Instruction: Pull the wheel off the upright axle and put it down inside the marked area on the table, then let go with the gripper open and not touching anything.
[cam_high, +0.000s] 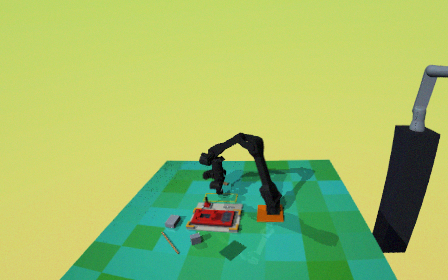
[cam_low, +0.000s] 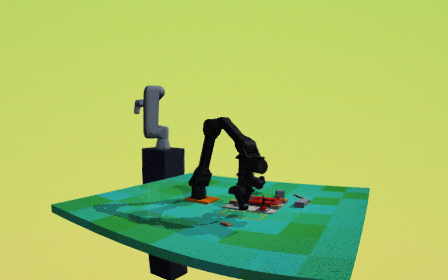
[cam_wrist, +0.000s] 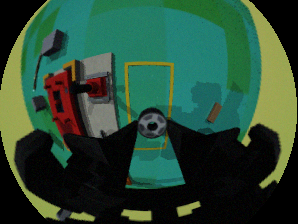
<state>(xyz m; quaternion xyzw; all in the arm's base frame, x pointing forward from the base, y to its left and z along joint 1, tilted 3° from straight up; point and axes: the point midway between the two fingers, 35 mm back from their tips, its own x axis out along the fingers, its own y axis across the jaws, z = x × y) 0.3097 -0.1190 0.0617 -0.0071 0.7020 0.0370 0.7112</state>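
Right now the wheel is right at my gripper tip.
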